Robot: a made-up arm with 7 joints.
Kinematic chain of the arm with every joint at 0, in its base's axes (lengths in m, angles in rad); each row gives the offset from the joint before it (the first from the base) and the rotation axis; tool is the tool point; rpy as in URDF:
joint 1: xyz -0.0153 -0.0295 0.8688 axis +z
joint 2: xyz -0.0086 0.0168 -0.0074 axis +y
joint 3: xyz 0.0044 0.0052 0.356 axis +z
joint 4: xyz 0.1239 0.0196 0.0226 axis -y
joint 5: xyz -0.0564 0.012 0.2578 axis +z
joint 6: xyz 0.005 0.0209 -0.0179 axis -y
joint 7: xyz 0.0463 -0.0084 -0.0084 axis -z
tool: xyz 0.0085 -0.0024 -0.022 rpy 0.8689 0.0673 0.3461
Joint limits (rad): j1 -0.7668..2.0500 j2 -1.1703..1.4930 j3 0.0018..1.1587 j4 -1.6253..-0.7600 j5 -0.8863..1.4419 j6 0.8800..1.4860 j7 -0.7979..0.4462
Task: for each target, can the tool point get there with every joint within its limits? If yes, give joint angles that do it. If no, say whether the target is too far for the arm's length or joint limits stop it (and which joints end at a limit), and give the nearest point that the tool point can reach.
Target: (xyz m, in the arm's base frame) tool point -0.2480 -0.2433 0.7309
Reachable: no: joint limits stop it (at a limit: joint 2, joint 3, joint 4, joint 6, joint 7) | nearest point -0.3911 -0.3747 1.0917 | short by 0.410 m
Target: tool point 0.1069 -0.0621 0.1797
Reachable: no: joint limits stop it (at a limit: joint 2, joint 3, joint 4) | nearest point 0.3672 -0.1315 0.4768 | short by 0.401 m
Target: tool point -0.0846 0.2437 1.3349
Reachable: yes | joints 1.3444 -0.2859 0.1983 -1.5368 -0.2297 0.9585 -0.3360
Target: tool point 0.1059 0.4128 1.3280
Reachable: yes | joints 0.3943 0.3479 1.0146 -1.0604 0.8879 1.0390 -0.4607
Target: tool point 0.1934 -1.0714 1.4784
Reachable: no: too far | nearest point -0.0032 -0.6256 1.2516 | short by 0.537 m
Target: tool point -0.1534 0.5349 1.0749
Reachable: yes | joints 1.1216 0.8273 1.0570 -1.1773 0.0341 1.0421 0.1968
